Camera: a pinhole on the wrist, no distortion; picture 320 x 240 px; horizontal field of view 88.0 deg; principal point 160.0 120.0 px. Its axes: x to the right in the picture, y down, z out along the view. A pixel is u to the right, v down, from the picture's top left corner.
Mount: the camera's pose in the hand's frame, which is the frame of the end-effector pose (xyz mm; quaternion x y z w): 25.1 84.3 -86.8 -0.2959 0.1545 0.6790 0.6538
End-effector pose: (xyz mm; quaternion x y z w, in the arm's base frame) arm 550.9 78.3 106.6 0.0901 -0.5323 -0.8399 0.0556
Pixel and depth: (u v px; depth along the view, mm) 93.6 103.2 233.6
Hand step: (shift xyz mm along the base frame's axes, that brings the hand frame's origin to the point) -31.9 73.0 201.9
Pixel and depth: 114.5 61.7 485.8
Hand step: -174.6 216.2 416.4
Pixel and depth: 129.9 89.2 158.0
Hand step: -33.7 -20.0 165.8
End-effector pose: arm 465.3 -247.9 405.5 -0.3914 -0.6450 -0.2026 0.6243
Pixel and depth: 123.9 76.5 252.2
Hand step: 53.3 245.9 -29.7
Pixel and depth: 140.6 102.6 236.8
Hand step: 79.6 215.1 -62.0
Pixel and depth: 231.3 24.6 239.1
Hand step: 214.6 272.1 29.3
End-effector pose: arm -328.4 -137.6 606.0 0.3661 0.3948 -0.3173 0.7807
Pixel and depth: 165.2 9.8 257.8
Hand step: 327.4 -4.9 22.0
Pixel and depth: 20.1 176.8 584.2
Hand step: 110.6 -444.3 528.0
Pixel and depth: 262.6 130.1 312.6
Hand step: 321.3 205.4 193.5
